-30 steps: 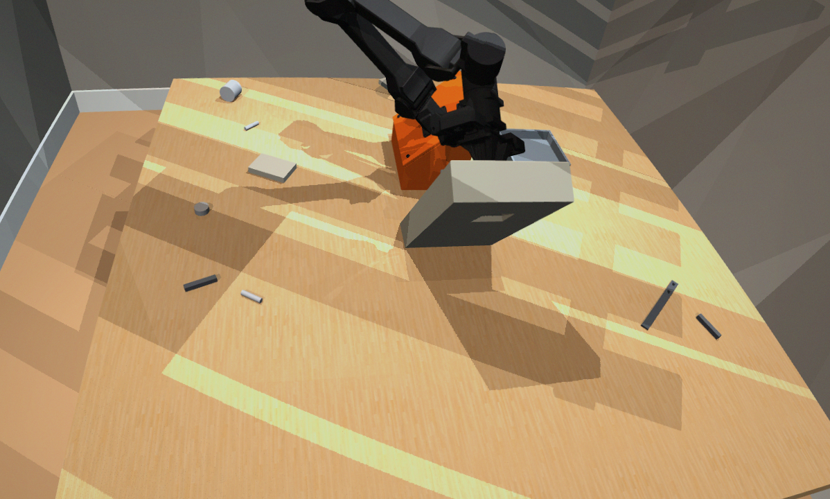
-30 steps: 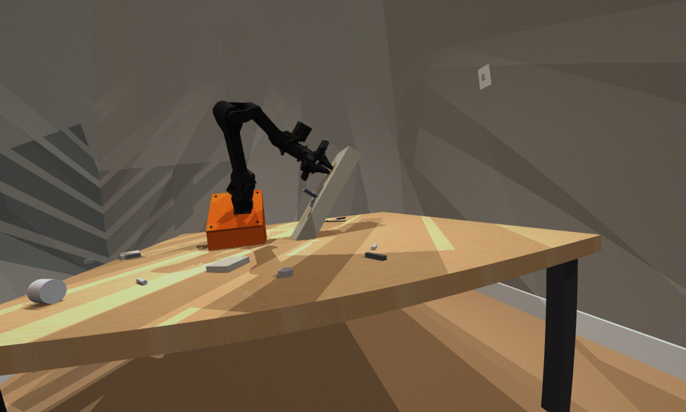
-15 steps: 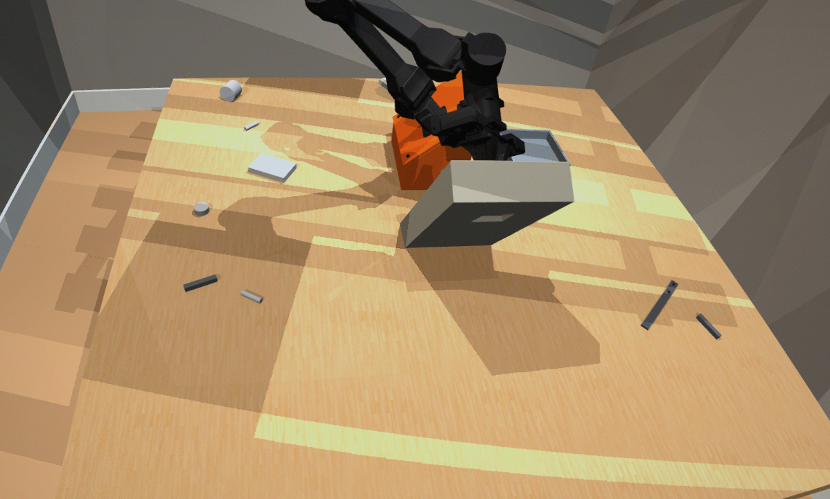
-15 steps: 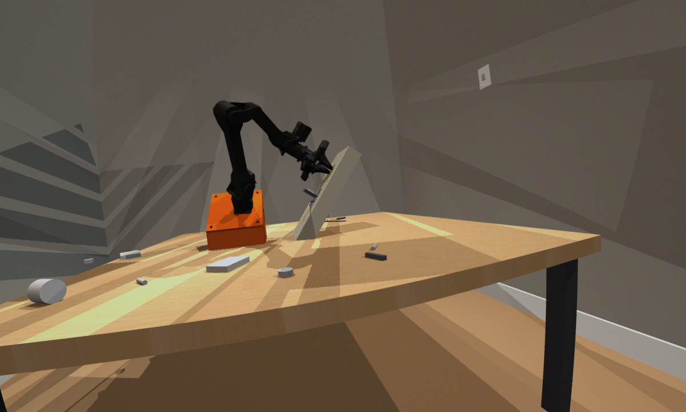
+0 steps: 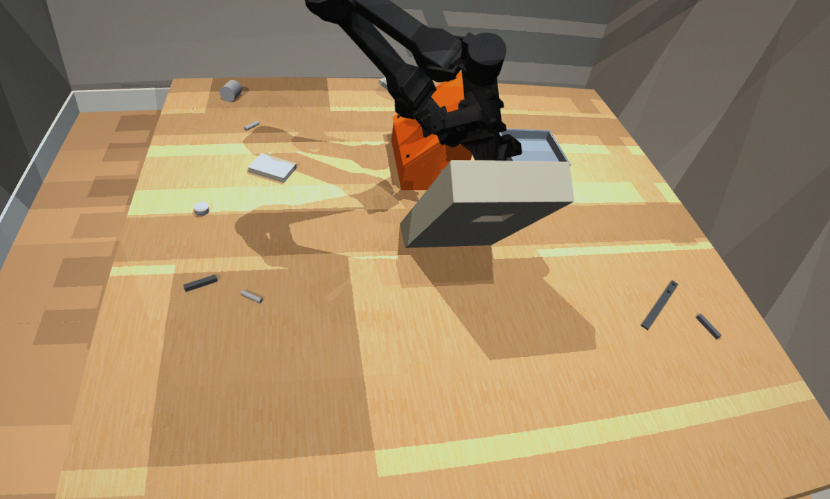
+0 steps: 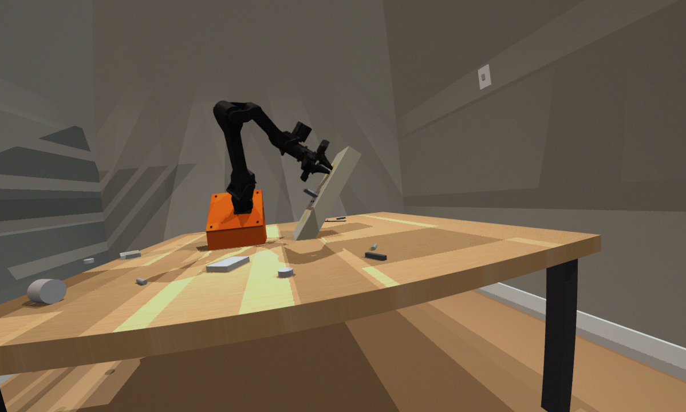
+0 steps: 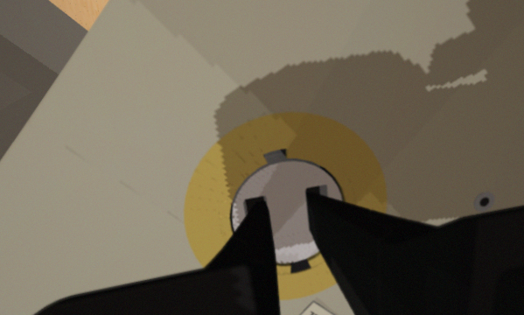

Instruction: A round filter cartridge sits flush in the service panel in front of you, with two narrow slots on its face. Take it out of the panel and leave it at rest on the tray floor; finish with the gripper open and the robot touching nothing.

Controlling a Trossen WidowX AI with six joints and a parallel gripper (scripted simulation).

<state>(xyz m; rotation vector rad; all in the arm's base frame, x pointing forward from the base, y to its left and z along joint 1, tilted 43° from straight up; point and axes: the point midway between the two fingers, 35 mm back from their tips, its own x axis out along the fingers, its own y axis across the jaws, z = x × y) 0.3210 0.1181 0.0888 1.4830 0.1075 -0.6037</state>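
My gripper tip is 10 mm short of the round filter cartridge and 10 mm above it. The rest, counted from my gripper tip: beige service panel: 40 mm behind, 80 mm below; then grey tray: 450 mm behind, 250 mm to the left, 230 mm below.
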